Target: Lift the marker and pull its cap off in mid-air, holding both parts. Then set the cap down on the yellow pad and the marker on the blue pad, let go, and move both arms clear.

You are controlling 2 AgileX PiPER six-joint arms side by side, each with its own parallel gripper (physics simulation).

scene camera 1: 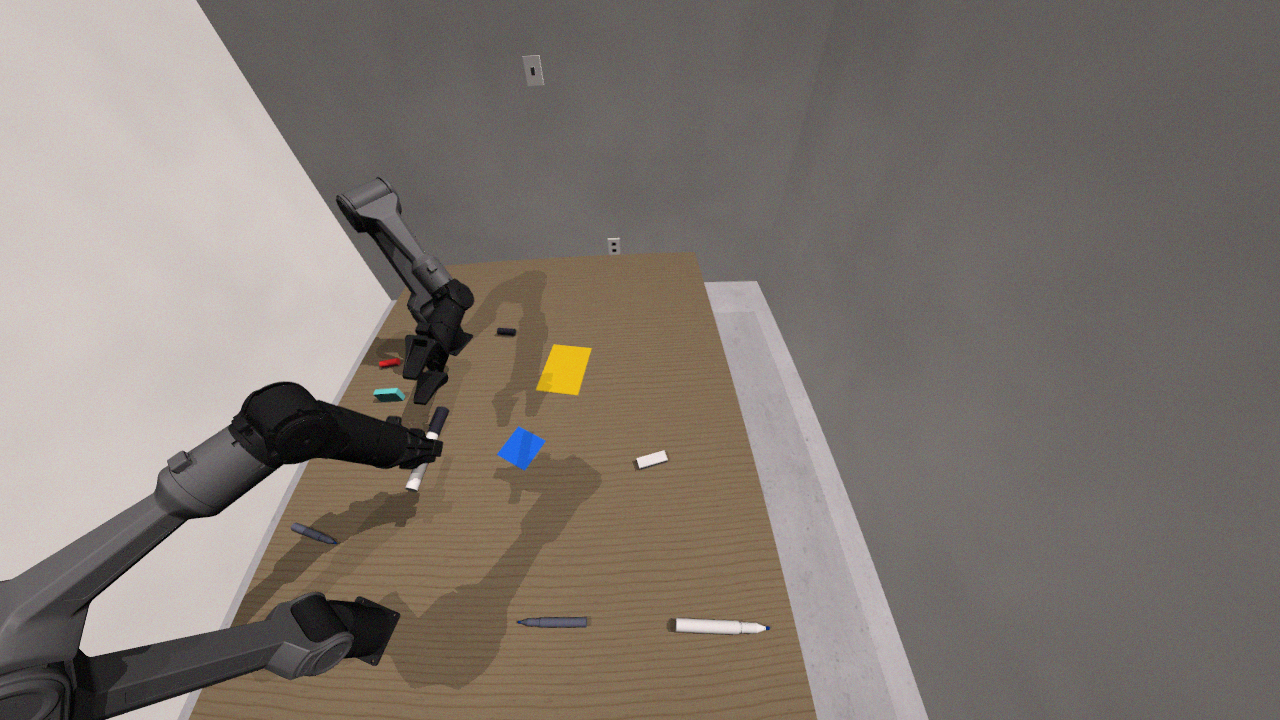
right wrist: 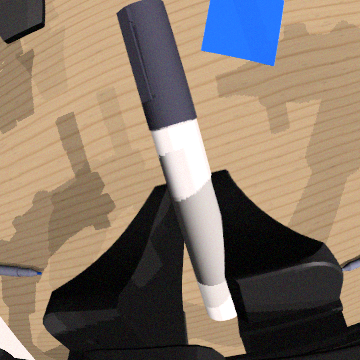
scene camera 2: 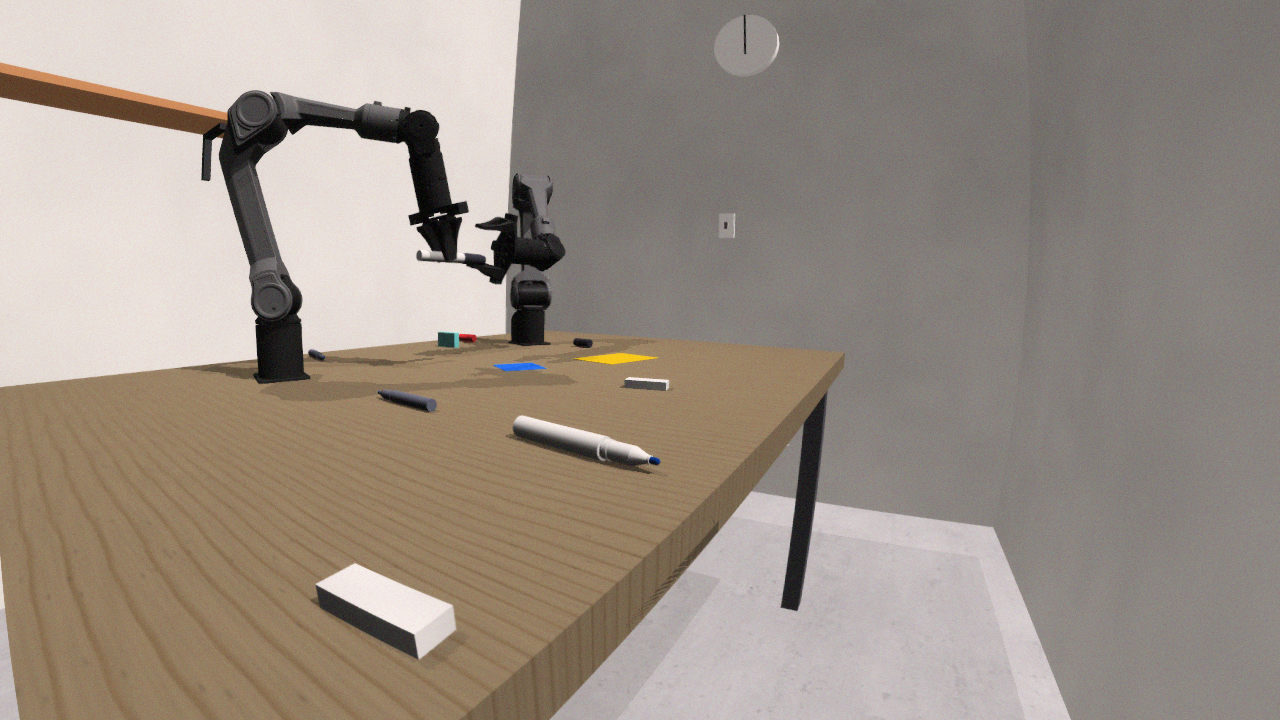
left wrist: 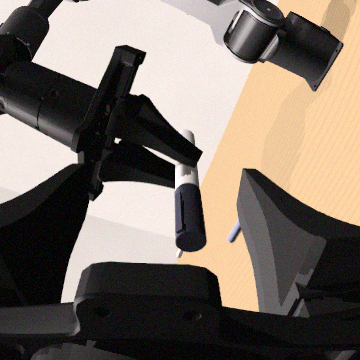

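The marker's white body point(scene camera 1: 414, 480) point(scene camera 2: 432, 256) point(left wrist: 187, 175) point(right wrist: 200, 235) is in the air, its dark cap point(scene camera 1: 438, 419) point(scene camera 2: 474, 257) point(left wrist: 189, 215) point(right wrist: 157, 65) on its end. My right gripper point(scene camera 1: 430, 448) point(scene camera 2: 450, 257) point(left wrist: 192, 171) point(right wrist: 195, 196) is shut on the body. My left gripper point(scene camera 1: 418, 388) point(scene camera 2: 487, 251) is open, near the cap's free end; in the left wrist view the cap shows between its spread fingers, touching neither. The blue pad point(scene camera 1: 514, 450) point(scene camera 2: 519, 367) point(right wrist: 242, 30) and yellow pad point(scene camera 1: 566, 365) point(scene camera 2: 617, 358) lie on the table.
A teal block point(scene camera 1: 388, 394) point(scene camera 2: 447, 339), a red piece point(scene camera 1: 389, 362) and a black piece point(scene camera 1: 506, 332) point(scene camera 2: 582, 342) lie near the left arm. A white block point(scene camera 1: 651, 459) point(scene camera 2: 646, 384), dark pens point(scene camera 1: 313, 533) point(scene camera 1: 552, 622) and a large white marker point(scene camera 1: 707, 625) point(scene camera 2: 572, 438) also lie on the table.
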